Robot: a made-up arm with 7 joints.
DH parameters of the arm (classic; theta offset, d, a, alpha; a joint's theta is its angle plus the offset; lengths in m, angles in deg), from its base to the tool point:
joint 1: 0 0.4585 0 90
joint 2: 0 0.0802 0 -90
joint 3: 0 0.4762 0.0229 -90
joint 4: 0 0.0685 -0.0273 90
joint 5: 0 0.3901 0 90
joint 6: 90 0.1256 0.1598 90
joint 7: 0 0.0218 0 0
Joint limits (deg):
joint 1: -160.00..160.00
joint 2: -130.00..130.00
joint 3: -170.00..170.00
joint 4: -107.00..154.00
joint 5: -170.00..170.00
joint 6: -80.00..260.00
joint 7: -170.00..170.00
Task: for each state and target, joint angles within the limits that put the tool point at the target. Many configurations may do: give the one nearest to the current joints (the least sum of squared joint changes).
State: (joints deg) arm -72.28 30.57 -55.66 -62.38 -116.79 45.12 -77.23
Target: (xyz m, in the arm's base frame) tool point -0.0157 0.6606 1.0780
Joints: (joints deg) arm -57.98 37.26 -50.09 -37.75 -121.28 40.54 -77.23
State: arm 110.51 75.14 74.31 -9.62 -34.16 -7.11 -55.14
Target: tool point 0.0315 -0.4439 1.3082
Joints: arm 108.11 37.22 69.19 22.84 -25.55 -35.13 -55.14
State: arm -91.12 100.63 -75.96 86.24 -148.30 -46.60 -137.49
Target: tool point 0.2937 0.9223 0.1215
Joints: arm -126.29 119.58 -77.49 46.37 -144.58 -35.83 -137.49
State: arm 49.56 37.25 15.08 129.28 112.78 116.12 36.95
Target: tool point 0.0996 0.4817 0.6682
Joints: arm 73.71 -13.59 20.55 91.80 109.61 85.65 36.95
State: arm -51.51 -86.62 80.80 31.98 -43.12 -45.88 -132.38
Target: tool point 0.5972 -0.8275 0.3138
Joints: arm -51.30 -95.16 78.30 12.27 -55.69 -11.12 -132.38
